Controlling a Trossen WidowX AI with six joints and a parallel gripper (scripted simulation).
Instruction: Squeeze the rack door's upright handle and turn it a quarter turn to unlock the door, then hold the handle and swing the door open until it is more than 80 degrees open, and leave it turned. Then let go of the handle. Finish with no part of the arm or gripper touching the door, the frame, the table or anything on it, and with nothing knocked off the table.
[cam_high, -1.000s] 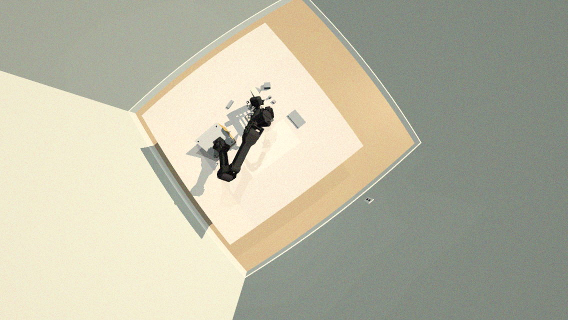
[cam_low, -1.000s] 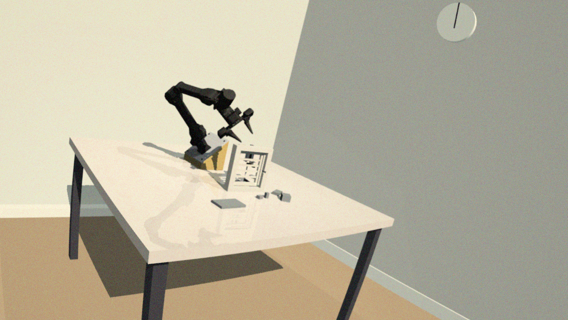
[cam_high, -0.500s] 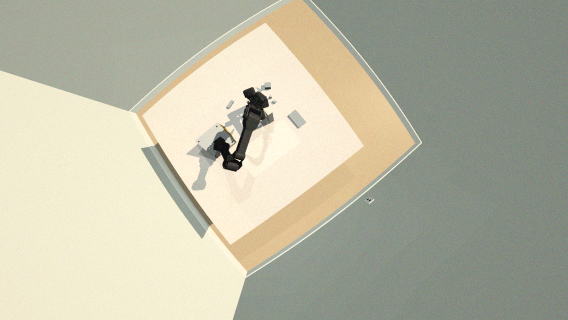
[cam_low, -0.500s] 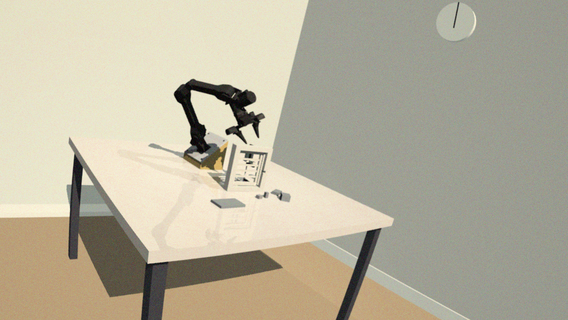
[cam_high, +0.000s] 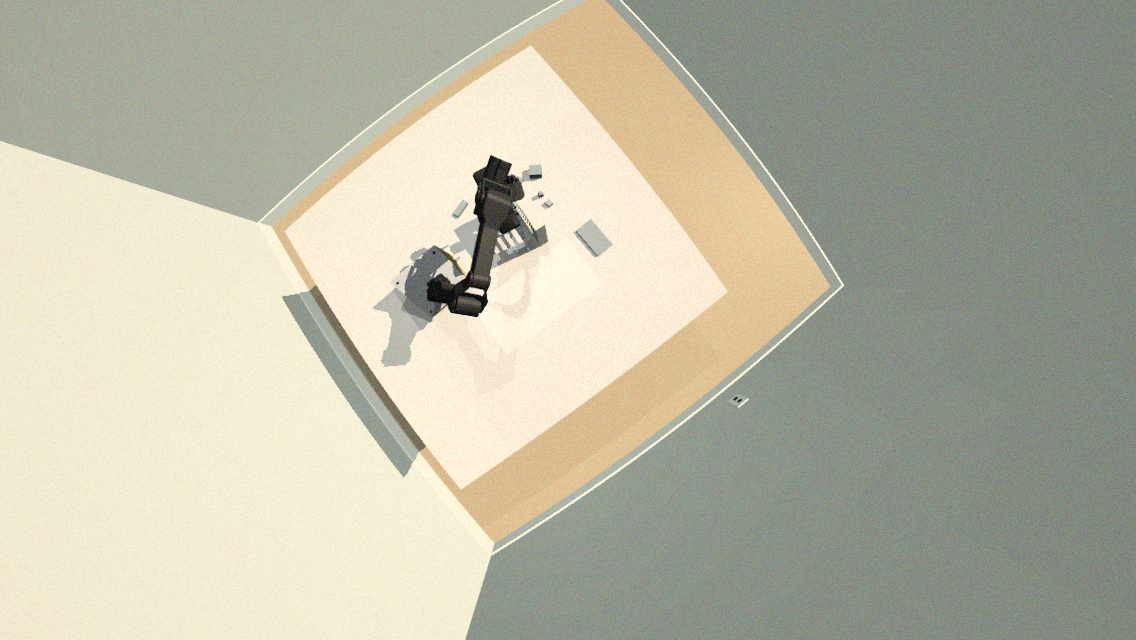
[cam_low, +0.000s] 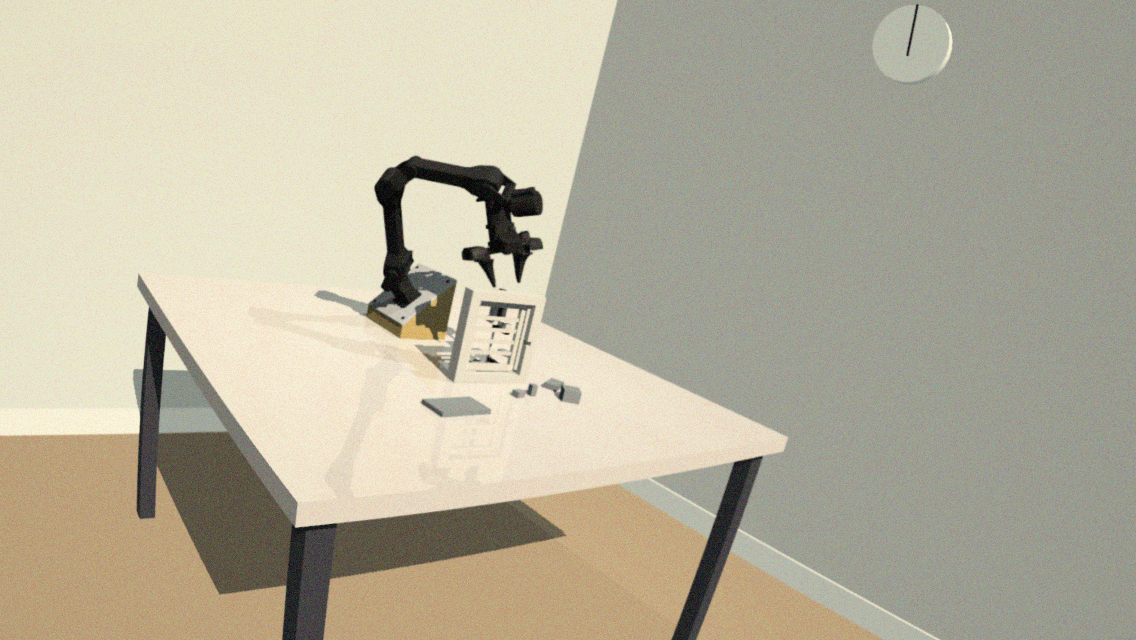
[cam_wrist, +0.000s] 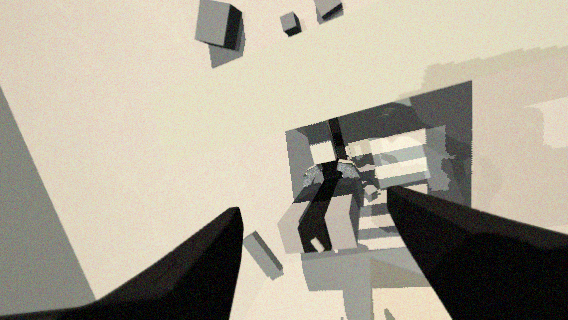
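My gripper tip is 30 mm past the door handle, 10 mm to the right of it and 90 mm above it. From my gripper tip the other things lie so: flat grey plate (210 mm ahead, 230 mm to the right, 210 mm below).
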